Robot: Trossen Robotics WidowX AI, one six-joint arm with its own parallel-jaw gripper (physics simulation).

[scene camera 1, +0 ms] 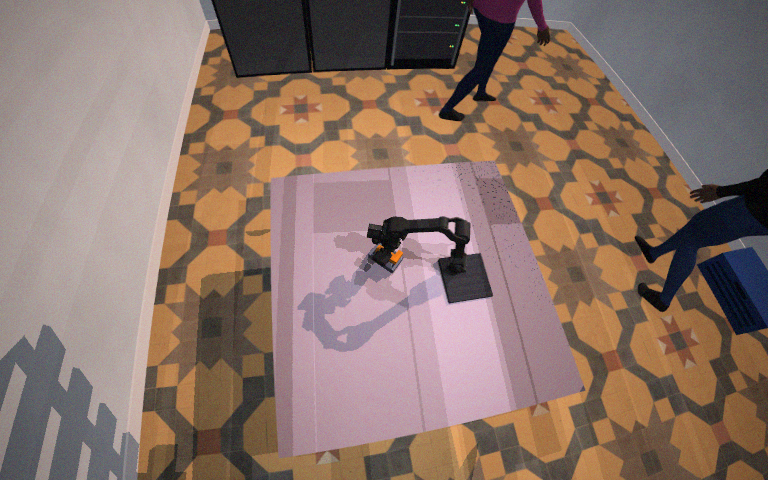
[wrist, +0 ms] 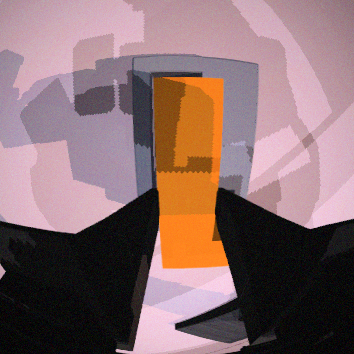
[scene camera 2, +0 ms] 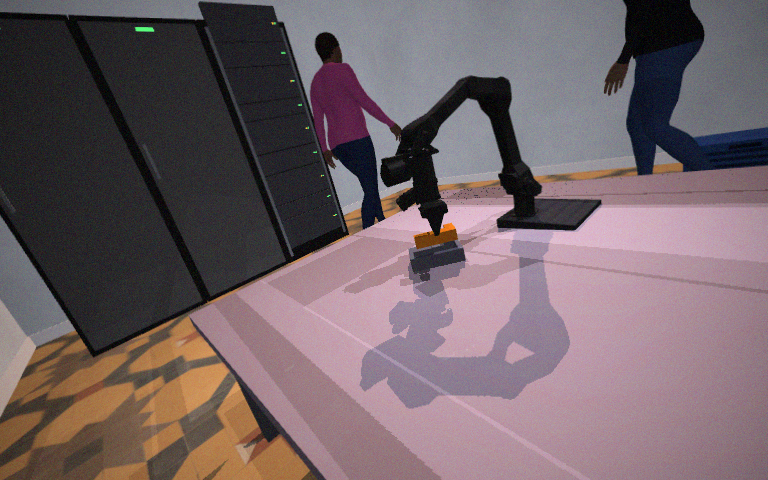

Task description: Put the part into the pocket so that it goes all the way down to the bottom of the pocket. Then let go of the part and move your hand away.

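Frame: origin at the arm's base, x ahead, y left, z up, level; millimetres.
Seen in the pictures: gripper, fingertip midpoint: [scene camera 1: 388, 254] [wrist: 186, 195] [scene camera 2: 436, 234]; arm's base, origin of the base link: [scene camera 1: 455, 267] [scene camera 2: 524, 213].
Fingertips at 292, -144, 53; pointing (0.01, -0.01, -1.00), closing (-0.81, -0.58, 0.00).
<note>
Offsets run from my fingertips to a thing's top centre, as dx, dy, dz. Level surfaces: height alone.
The orange part {-10, -12, +6} [scene camera 1: 395, 257] [scene camera 2: 425, 240] [wrist: 187, 135] is a long block with a notch at one side. My gripper [scene camera 1: 389, 249] [scene camera 2: 437, 231] [wrist: 186, 195] is shut on it, with one finger on each long side. The grey block with the pocket {+0, -15, -40} [scene camera 1: 390, 268] [scene camera 2: 438, 260] [wrist: 239, 110] is right below the part. In scene camera 2 the part sits above the block's top, not down inside. In the wrist view the part covers most of the pocket; a dark strip of pocket shows along its left side and far end. The pocket's floor and near end are hidden.
The arm's black base plate [scene camera 1: 467, 285] [scene camera 2: 557, 215] stands on the pink table {dz -76} [scene camera 1: 362, 396] [scene camera 2: 651, 350], to the right of the block. Arm shadows fall across the table. Two people, dark cabinets [scene camera 1: 351, 33] [scene camera 2: 141, 141] and a blue crate [scene camera 1: 741, 288] are beyond the table.
</note>
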